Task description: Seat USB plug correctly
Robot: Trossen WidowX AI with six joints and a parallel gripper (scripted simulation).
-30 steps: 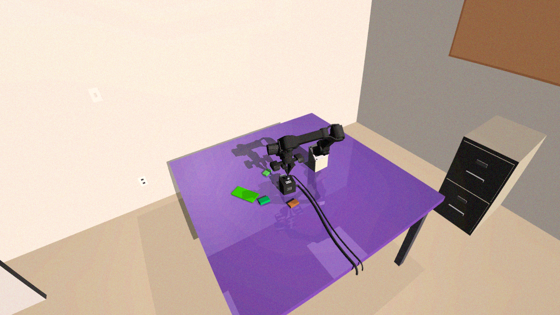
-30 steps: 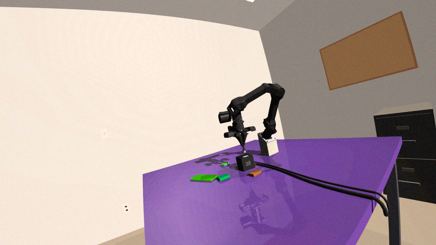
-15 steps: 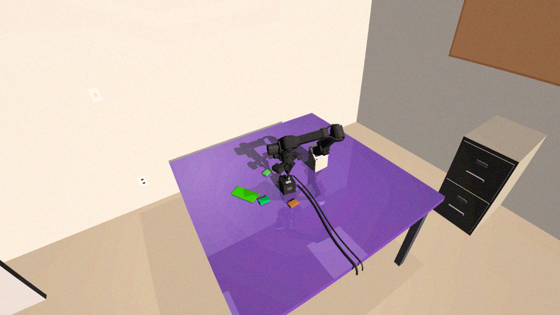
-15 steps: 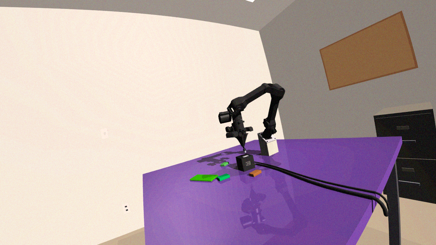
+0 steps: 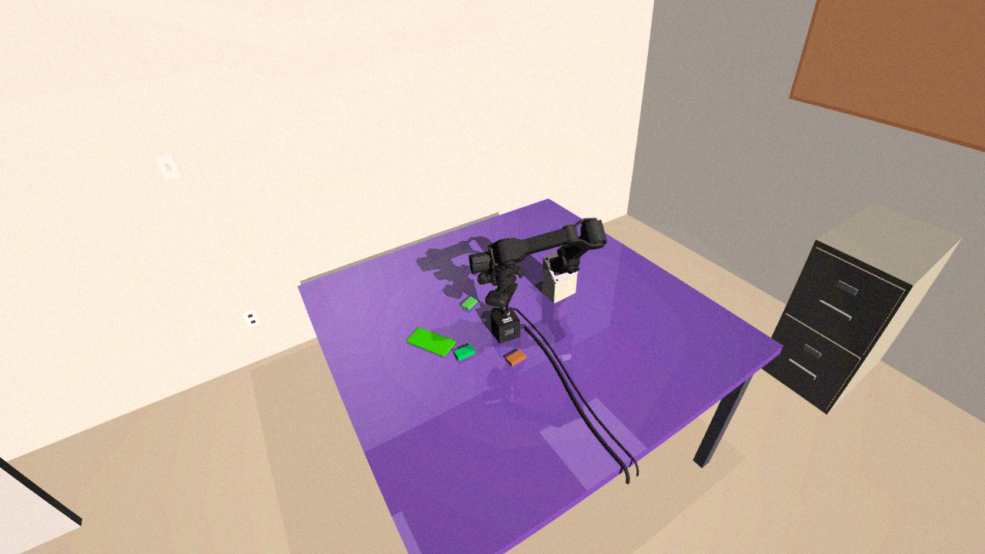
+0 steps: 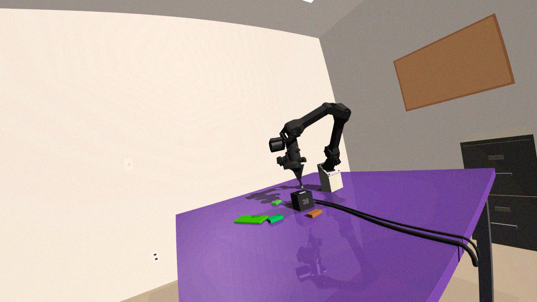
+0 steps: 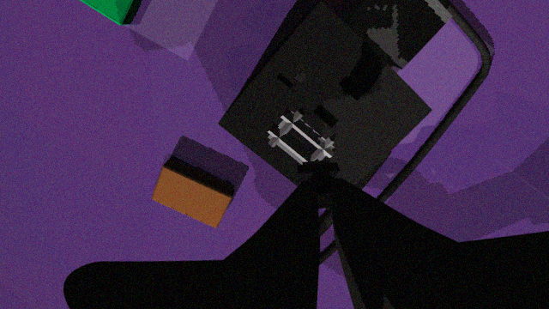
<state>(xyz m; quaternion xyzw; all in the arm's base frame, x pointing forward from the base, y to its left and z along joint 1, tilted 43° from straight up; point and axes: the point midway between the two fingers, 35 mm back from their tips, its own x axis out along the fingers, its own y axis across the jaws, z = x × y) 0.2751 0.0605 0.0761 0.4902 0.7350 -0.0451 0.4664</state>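
Now: gripper tip 20 mm above the USB plug. Also, from my gripper tip: orange block (130 mm below, 110 mm to the left, 30 mm ahead); then teal block (160 mm ahead, 130 mm below, 10 mm to the left); then USB socket (60 mm below, 10 mm to the left).
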